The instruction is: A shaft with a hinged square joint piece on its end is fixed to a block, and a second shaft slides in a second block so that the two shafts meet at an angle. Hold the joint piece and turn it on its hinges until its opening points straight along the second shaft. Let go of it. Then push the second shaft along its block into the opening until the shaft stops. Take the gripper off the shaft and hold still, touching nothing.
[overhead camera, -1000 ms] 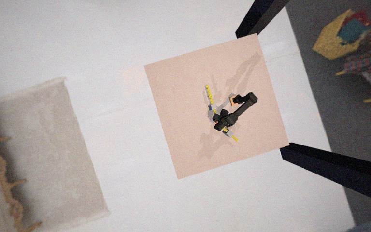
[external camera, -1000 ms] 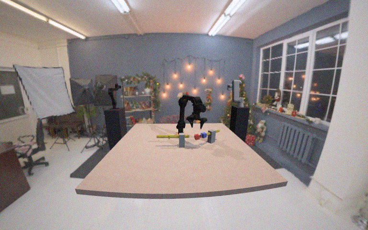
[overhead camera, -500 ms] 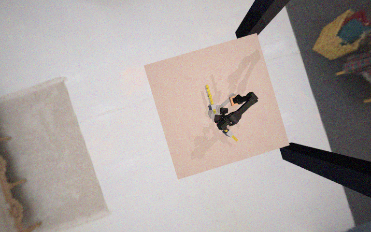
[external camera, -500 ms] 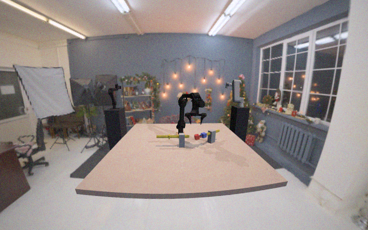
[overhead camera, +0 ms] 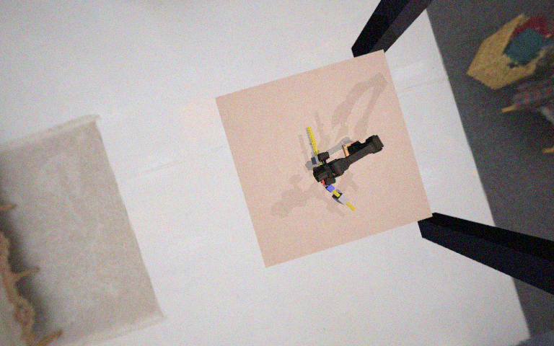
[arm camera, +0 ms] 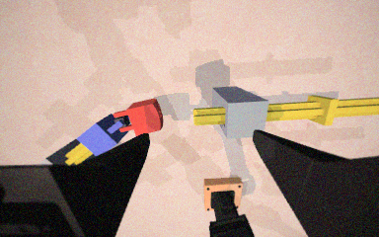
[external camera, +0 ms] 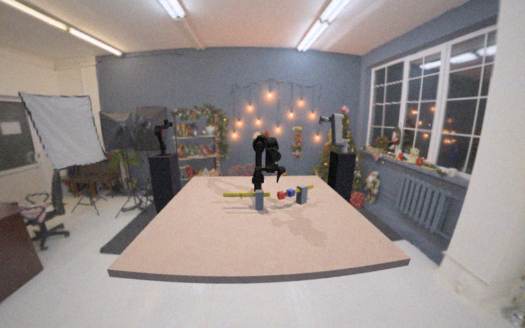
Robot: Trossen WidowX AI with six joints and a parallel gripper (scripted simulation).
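Right now my gripper tip is 1 cm past the red joint piece, 8 cm to the right of it and 9 cm above it.
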